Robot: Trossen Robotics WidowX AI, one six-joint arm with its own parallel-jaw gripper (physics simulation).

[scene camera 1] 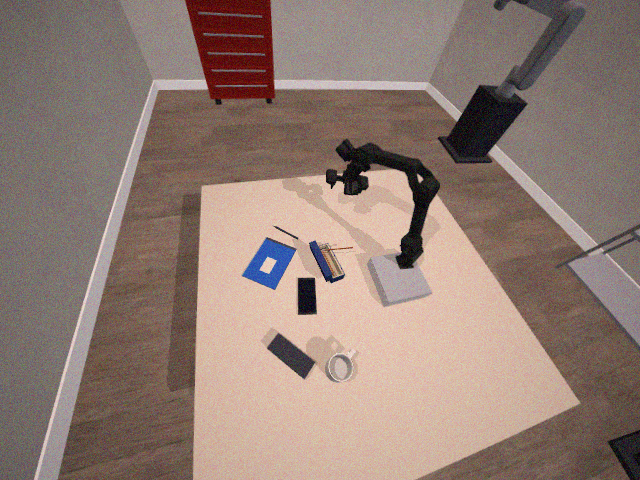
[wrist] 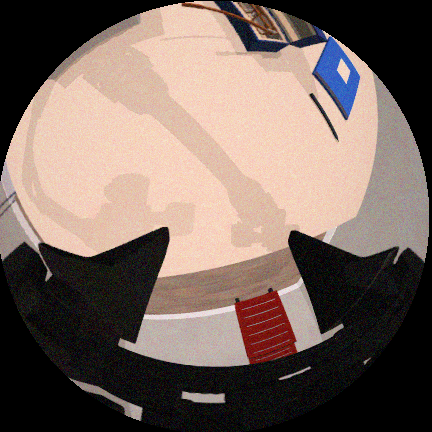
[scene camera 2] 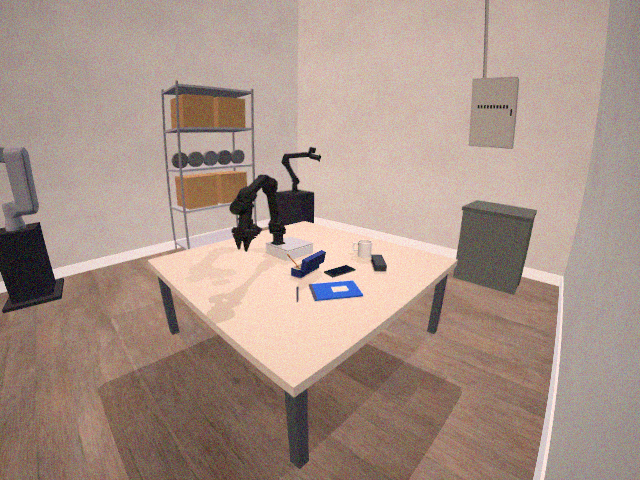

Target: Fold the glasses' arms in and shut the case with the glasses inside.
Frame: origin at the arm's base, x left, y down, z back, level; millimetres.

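Where they show: gripper, between the fingertips: [scene camera 1: 340, 189] [wrist: 232, 235] [scene camera 2: 242, 250]; arm's base, origin of its link: [scene camera 1: 404, 261] [scene camera 2: 278, 243].
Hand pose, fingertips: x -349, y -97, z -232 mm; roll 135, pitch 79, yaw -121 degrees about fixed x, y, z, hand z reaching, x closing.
Note:
Things, the pixels of their top centre, and the offset from my fingertips. "spot": a spot on its surface instead.
- blue notebook, centre of its top: [scene camera 1: 270, 261] [scene camera 2: 335, 289] dx +262, dy +148, dz -337 mm
- dark pen, centre of its top: [wrist: 328, 119] [scene camera 2: 297, 293] [scene camera 1: 285, 231] dx +111, dy +146, dz -263 mm
- phone, centre of its top: [scene camera 1: 306, 295] [scene camera 2: 340, 270] dx +429, dy +148, dz -201 mm
- dark block, centre of its top: [scene camera 1: 291, 354] [scene camera 2: 378, 259] dx +639, dy +121, dz -283 mm
- white mug, a spot on its surface: [scene camera 1: 340, 367] spot: dx +700, dy +148, dz -119 mm
The blue glasses case [scene camera 1: 333, 274] [scene camera 2: 312, 262] [wrist: 265, 47] stands open on the table, its lid raised on the side toward the blue notebook. The brown glasses lie in it; one arm of the glasses [scene camera 1: 343, 248] [scene camera 2: 293, 260] [wrist: 215, 8] sticks out past the case's rim, toward the robot's side. The other arm cannot be made out clearly. In the wrist view the case is cut off at the top edge. My gripper [scene camera 1: 341, 189] [scene camera 2: 242, 249] [wrist: 232, 235] is open and empty, above the table near its edge, well apart from the case.
My arm stands on a grey box [scene camera 1: 400, 281] [scene camera 2: 289, 250]. The blue notebook [scene camera 1: 258, 274] [scene camera 2: 321, 293] [wrist: 332, 67] and a dark pen [scene camera 1: 285, 231] [scene camera 2: 297, 293] [wrist: 325, 117] lie beyond the case. A phone [scene camera 1: 307, 296] [scene camera 2: 339, 270], a dark block [scene camera 1: 291, 355] [scene camera 2: 378, 262] and a white mug [scene camera 1: 340, 367] [scene camera 2: 364, 249] are on the table.

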